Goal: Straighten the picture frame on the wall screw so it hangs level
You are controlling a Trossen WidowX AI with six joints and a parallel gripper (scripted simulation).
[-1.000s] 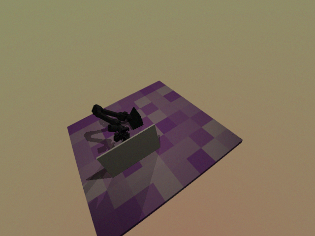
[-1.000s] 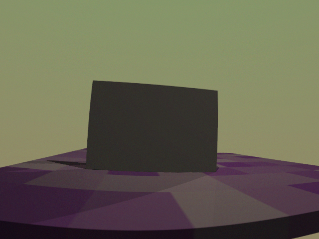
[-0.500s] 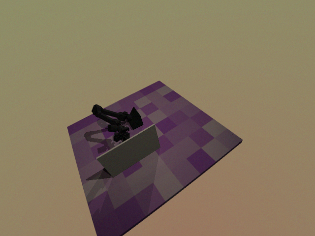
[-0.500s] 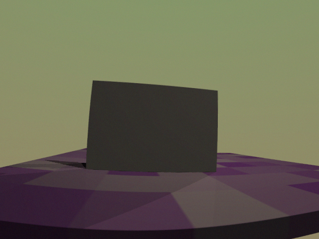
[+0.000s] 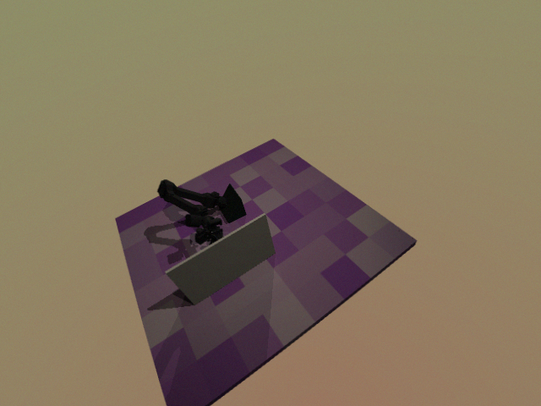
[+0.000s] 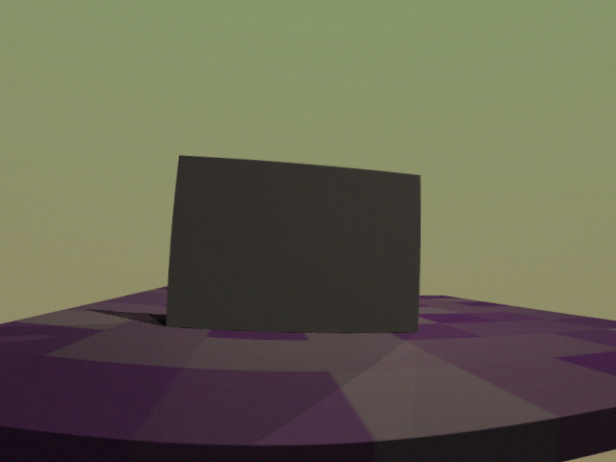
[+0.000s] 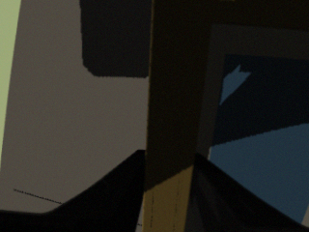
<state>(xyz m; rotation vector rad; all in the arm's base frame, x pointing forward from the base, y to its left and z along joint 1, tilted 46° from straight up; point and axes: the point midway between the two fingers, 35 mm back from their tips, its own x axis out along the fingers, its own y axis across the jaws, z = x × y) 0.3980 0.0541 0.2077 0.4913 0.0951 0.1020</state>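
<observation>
The picture frame lies 10 mm ahead of my gripper tip, 10 mm to the right of it and 50 mm below it. Also, from my gripper tip: wall panel 20 mm ahead, 10 mm to the right, 70 mm below.
</observation>
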